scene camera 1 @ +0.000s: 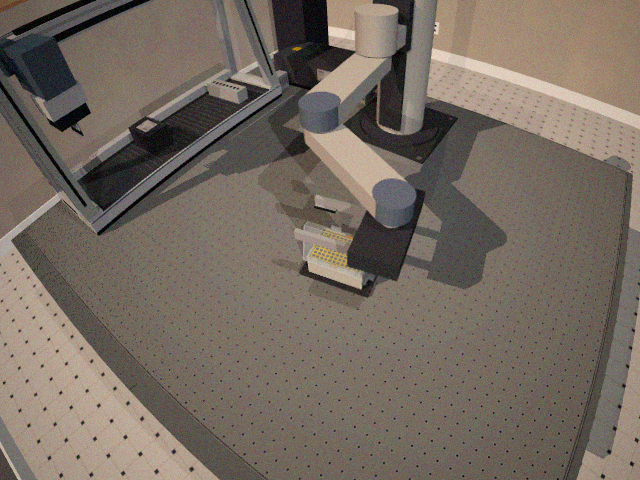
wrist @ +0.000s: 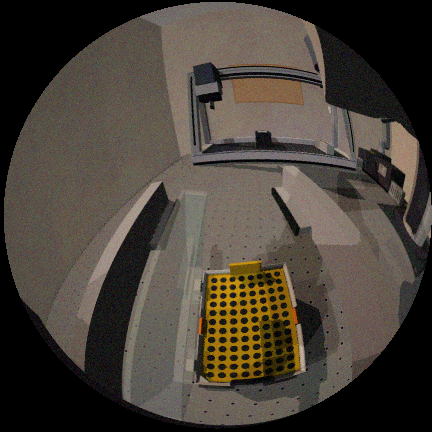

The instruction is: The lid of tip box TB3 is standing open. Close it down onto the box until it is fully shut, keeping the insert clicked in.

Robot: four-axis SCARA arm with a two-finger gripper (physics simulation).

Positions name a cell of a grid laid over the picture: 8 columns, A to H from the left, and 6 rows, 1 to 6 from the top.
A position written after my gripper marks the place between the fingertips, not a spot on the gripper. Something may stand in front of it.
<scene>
I see my gripper (scene camera 1: D3), a yellow insert (wrist: E5) and a clear lid (scene camera 1: E4).
The clear lid also shows in the wrist view (wrist: C6).
</scene>
